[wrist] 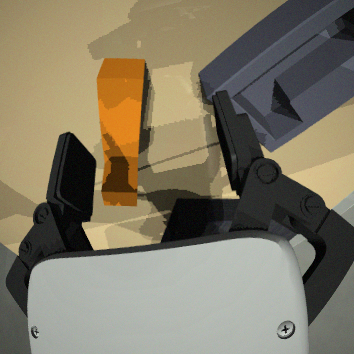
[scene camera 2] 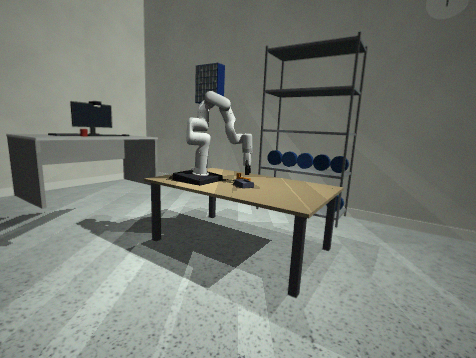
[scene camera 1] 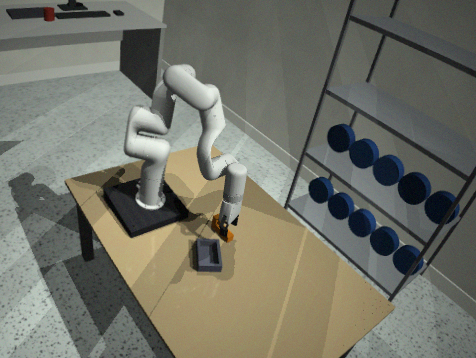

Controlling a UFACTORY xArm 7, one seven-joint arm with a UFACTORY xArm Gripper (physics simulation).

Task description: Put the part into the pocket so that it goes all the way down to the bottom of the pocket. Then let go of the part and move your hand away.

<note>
My gripper (wrist: 144, 128) is open, holding nothing. Also in view: an orange L-shaped block (wrist: 119, 81).
</note>
